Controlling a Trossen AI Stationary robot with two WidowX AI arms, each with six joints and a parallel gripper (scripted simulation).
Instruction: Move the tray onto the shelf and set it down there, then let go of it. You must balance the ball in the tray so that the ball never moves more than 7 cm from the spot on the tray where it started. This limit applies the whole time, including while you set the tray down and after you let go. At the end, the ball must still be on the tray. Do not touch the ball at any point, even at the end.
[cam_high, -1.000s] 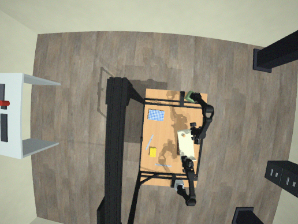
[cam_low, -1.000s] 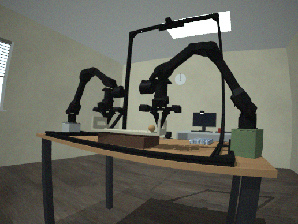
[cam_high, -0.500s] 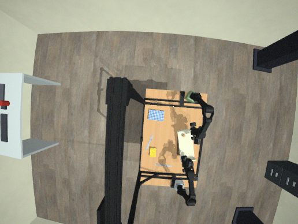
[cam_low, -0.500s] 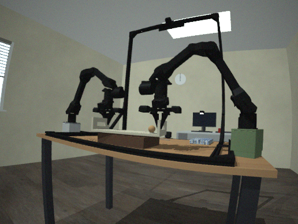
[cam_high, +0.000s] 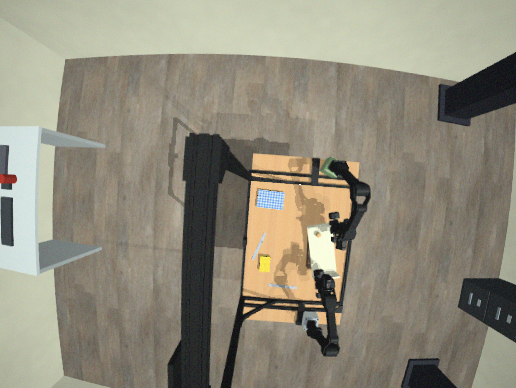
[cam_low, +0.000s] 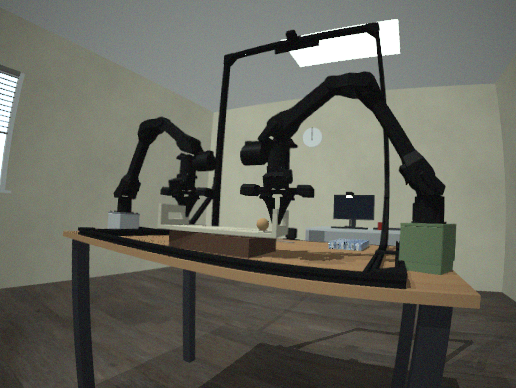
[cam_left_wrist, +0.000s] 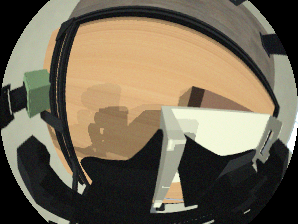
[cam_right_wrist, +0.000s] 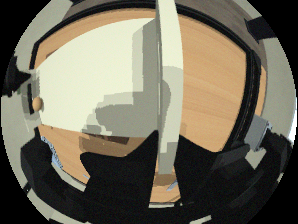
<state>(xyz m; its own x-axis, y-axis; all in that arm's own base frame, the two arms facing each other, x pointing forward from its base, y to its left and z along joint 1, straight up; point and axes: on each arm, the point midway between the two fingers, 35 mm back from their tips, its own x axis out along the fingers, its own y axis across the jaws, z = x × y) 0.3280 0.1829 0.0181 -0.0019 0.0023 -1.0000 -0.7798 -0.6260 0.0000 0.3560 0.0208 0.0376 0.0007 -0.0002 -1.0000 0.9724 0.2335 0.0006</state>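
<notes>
Right now the orange ball is 80 mm to the right of my left hand, 70 mm behind it and 40 mm below it. Round my left hand: white tray (180 mm to the right, 40 mm below, 20 mm behind); then shelf (180 mm to the right, 80 mm below, 20 mm behind).
</notes>
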